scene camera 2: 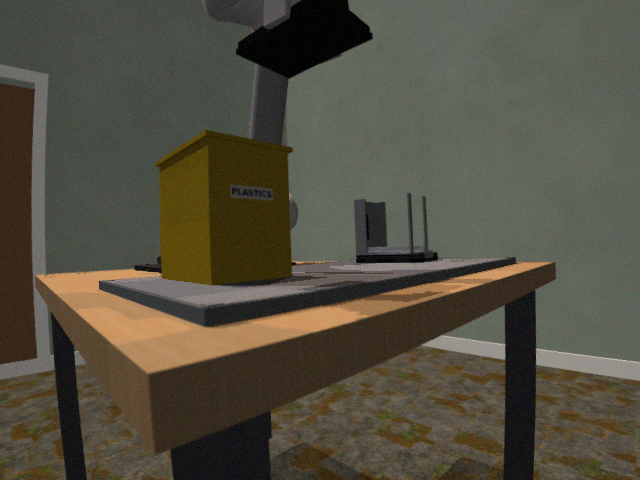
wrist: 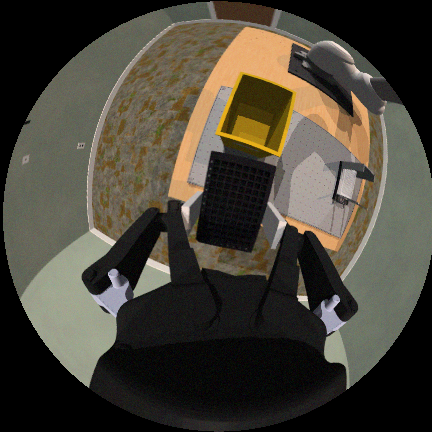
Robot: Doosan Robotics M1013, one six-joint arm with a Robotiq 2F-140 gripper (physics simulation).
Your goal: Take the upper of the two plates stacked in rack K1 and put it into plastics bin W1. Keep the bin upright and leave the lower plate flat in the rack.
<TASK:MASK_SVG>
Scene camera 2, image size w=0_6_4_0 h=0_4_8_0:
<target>yellow plastics bin W1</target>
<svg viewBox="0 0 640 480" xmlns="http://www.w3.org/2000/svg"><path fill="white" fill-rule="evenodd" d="M155 163L155 167L159 167L162 279L218 285L292 277L288 153L293 152L292 147L205 130Z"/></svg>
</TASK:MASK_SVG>
